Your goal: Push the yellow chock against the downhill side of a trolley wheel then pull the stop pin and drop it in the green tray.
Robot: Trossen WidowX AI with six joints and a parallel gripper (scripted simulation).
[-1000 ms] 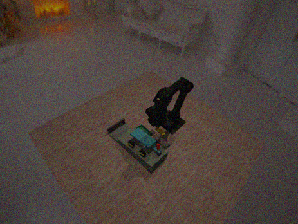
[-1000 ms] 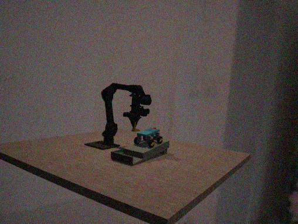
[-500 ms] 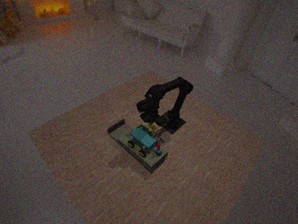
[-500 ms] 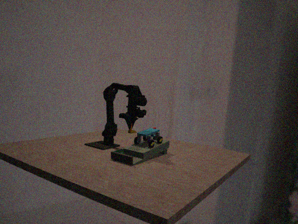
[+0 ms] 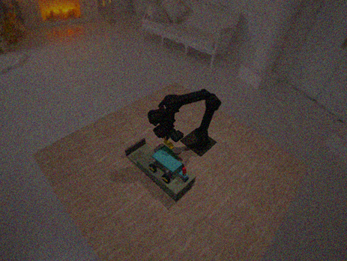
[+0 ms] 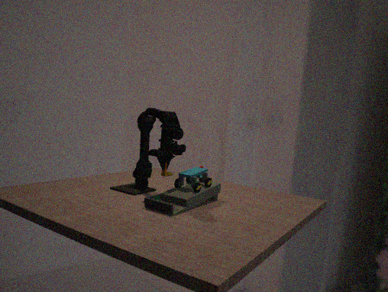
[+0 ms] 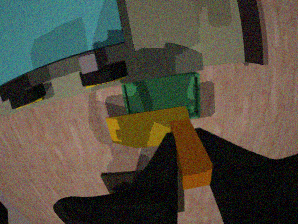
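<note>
The red-headed stop pin is 110 mm ahead of my gripper tip, 200 mm to the left of it and 20 mm below it. Also, from my gripper tip: yellow chock 20 mm to the left, 10 mm below; then green tray 20 mm behind, 10 mm to the left, 160 mm below; then trolley 110 mm ahead, 100 mm to the left, 40 mm below.
</note>
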